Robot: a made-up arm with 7 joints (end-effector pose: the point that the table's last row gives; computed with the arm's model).
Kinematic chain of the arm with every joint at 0, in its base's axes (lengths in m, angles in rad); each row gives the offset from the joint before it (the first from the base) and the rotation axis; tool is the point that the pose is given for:
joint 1: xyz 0 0 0.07 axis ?
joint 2: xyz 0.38 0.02 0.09 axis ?
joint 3: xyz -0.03 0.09 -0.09 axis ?
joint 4: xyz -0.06 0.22 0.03 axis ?
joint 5: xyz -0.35 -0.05 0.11 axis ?
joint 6: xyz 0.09 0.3 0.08 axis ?
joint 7: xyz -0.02 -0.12 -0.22 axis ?
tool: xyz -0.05 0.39 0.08
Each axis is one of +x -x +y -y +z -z.
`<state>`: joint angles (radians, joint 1 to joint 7).
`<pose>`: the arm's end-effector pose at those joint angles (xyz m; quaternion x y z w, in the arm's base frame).
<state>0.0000 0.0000 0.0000 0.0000 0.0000 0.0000 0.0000</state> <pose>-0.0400 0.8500 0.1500 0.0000 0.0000 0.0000 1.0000</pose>
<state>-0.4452 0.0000 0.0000 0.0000 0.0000 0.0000 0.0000</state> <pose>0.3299 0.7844 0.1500 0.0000 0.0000 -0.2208 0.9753</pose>
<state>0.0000 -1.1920 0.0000 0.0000 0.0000 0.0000 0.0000</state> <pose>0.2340 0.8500 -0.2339 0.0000 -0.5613 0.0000 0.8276</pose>
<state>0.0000 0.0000 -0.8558 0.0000 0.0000 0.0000 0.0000</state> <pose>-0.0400 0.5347 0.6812 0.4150 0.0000 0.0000 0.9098</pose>
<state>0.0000 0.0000 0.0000 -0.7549 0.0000 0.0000 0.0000</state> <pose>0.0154 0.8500 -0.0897 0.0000 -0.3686 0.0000 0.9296</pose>
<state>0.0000 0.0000 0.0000 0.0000 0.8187 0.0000 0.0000</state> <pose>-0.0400 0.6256 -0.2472 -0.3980 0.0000 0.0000 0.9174</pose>
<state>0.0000 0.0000 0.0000 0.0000 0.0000 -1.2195 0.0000</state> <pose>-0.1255 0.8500 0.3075 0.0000 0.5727 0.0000 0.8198</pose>
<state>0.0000 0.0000 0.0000 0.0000 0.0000 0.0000 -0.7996</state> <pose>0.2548 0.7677 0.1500 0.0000 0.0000 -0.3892 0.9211</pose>
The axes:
joint 1: +z
joint 2: +y
joint 3: -x
joint 4: +y
joint 5: -x
joint 6: -y
joint 7: +z

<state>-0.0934 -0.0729 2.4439 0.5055 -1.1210 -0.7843 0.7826</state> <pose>0.1623 0.5055 -0.6881 -0.3059 0.3827 -0.1938 0.8499</pose>
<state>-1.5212 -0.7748 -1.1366 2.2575 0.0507 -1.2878 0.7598</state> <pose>0.2751 -0.4011 0.9232 0.6095 0.6321 0.3562 0.3194</pose>
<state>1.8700 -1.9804 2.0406 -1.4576 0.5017 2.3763 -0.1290</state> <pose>0.0095 1.1161 0.3607 0.4062 0.4613 0.0133 0.7887</pose>
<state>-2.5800 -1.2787 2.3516 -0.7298 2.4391 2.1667 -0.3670</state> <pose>-0.1590 0.0139 0.2905 0.3950 0.8458 0.2725 0.2330</pose>
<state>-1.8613 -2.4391 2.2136 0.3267 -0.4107 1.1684 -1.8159</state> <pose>0.2190 -0.7369 0.6000 0.5431 0.5931 -0.2523 0.5382</pose>
